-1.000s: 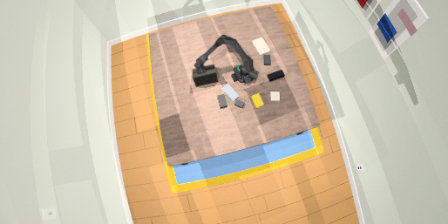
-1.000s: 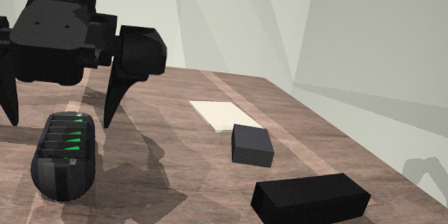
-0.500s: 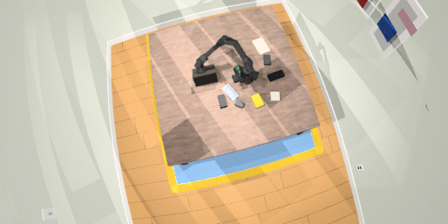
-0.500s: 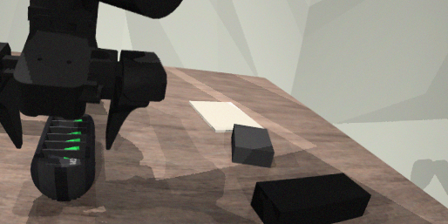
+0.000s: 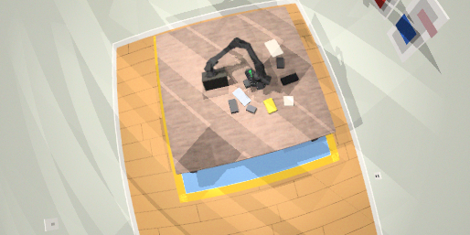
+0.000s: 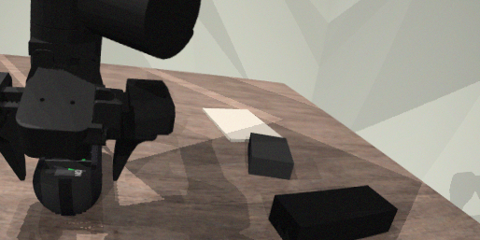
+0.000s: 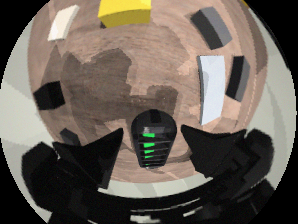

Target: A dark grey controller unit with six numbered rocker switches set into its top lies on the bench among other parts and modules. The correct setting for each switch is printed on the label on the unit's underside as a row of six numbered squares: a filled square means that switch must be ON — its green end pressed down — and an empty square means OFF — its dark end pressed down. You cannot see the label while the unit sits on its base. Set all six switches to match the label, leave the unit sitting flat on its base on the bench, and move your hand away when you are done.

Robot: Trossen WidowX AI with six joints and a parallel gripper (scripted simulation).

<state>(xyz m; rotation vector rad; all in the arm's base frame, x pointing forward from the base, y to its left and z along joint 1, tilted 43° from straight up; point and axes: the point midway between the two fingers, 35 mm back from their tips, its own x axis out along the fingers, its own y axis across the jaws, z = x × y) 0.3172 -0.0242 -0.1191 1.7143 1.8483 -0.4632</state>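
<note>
Right now my gripper tip is 120 mm past the pale grey plate, 80 mm to the left of it and 30 mm above it. Also, from my gripper tip: yellow block: 70 mm ahead, 200 mm to the right, 20 mm below; then long black block: 290 mm ahead, 30 mm to the right, 20 mm below; then dark grey block: 260 mm ahead, 140 mm to the left, 20 mm below.
</note>
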